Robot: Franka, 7 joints.
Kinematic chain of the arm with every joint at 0, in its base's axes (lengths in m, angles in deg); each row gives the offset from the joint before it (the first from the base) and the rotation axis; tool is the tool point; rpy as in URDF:
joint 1: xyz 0 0 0.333 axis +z
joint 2: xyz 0 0 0 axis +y
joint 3: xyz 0 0 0.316 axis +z
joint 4: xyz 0.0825 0 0 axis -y
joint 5: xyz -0.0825 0 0.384 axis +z
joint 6: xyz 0 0 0 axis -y
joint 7: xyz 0.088 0 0 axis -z
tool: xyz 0 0 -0.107 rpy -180 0 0
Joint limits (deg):
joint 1: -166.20..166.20
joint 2: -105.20..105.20
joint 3: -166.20..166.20
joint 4: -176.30..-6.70
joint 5: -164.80..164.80
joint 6: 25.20..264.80
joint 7: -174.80..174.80
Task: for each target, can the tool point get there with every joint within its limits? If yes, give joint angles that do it. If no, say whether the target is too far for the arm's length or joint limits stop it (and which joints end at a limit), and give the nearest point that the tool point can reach.
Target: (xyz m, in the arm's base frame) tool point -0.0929 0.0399 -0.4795
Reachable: no: joint limits stop it (at a limit: joint 2) | nearest point -0.1286 0.0552 -0.3410 | short by 0.144 m
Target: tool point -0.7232 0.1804 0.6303
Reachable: yes | joints 17.96 -38.36 130.52 -59.74 -36.43 126.72 15.61
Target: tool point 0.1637 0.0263 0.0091
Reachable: yes | joints -2.85 64.83 27.73 -153.90 -94.39 51.98 -7.73
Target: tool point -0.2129 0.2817 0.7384
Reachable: yes | joints 65.04 -36.21 27.51 -101.47 -130.61 223.18 -38.75
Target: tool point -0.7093 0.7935 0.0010
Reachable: no: too far | nearest point -0.5458 0.6106 0.0775 | short by 0.257 m
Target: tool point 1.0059 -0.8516 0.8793
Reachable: no: too far | nearest point 0.6049 -0.5121 0.6615 | short by 0.569 m
